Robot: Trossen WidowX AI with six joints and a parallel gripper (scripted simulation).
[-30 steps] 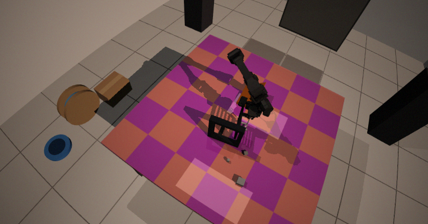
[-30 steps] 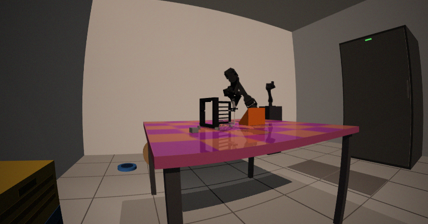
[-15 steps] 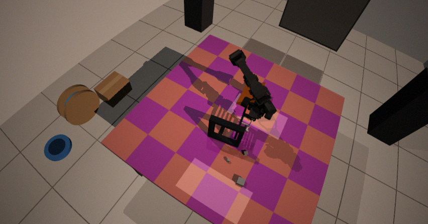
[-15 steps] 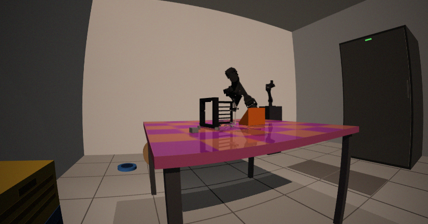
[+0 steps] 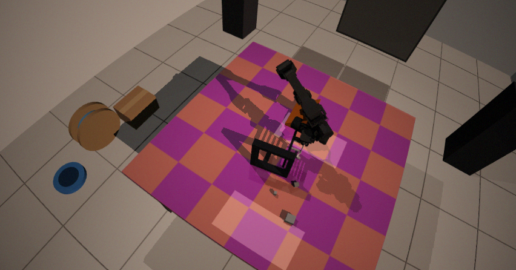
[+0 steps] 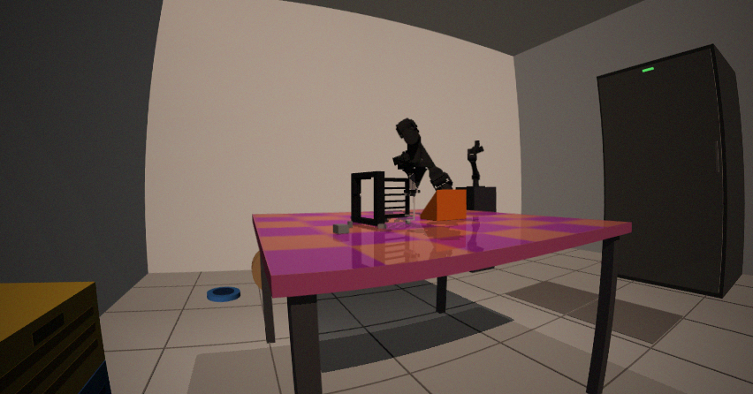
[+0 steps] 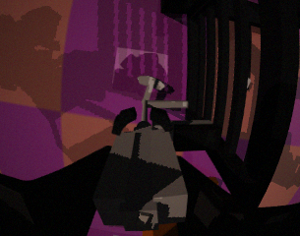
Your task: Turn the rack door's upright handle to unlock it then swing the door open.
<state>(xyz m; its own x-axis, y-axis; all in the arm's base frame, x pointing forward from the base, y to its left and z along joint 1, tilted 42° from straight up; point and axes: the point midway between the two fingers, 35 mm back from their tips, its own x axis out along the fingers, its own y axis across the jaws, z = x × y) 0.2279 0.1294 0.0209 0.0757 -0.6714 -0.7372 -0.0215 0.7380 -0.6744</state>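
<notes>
My gripper tip is 1 cm short of the light-grey handle and 2 cm above it.
</notes>
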